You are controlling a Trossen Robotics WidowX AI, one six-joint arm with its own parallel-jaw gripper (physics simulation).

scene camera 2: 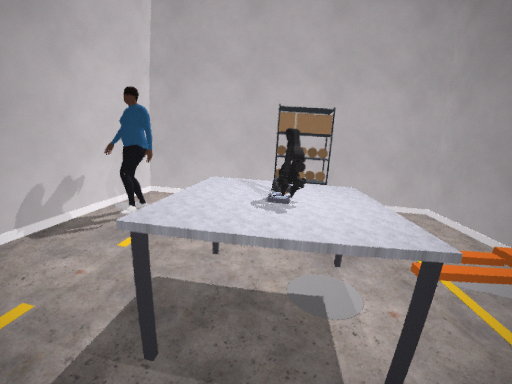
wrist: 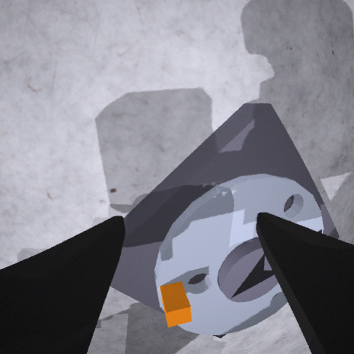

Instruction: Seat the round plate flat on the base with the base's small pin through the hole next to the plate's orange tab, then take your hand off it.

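Places are measured from the arm's base along level axes (x back, y up, z left), in centimetres.
Where they show: gripper, between the fingertips: (scene camera 2: 287, 196).
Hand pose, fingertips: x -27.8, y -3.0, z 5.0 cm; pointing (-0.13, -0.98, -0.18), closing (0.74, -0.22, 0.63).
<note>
After its pixels a point has its place.
The round pale blue-grey plate (wrist: 200, 250) lies over the dark grey base (wrist: 260, 150) (scene camera 2: 279, 200) @[x -34.5, y -4.0, z 1.2 cm], off toward its lower part in the wrist view, and reaches past the base's lower edges. Its orange tab (wrist: 176, 304) is at the lower left. The hole beside the tab (wrist: 197, 279) looks dark inside; I cannot make out the small pin. The large central hole shows a grey-purple surface with a dark triangular shadow. My gripper (wrist: 190, 222) is open and empty, its fingers apart above the plate. The right finger covers part of the plate's right side. Whether the plate lies flat is unclear.
The base stands on the pale table (scene camera 2: 200, 215) @[x -71.4, y -5.6, z -29.8 cm]. In the scene view, a shelf rack (scene camera 2: 307, 109) stands behind the arm, a person (scene camera 2: 135, 127) is at the left beyond the table, and orange bars (scene camera 2: 475, 273) are at the right.
</note>
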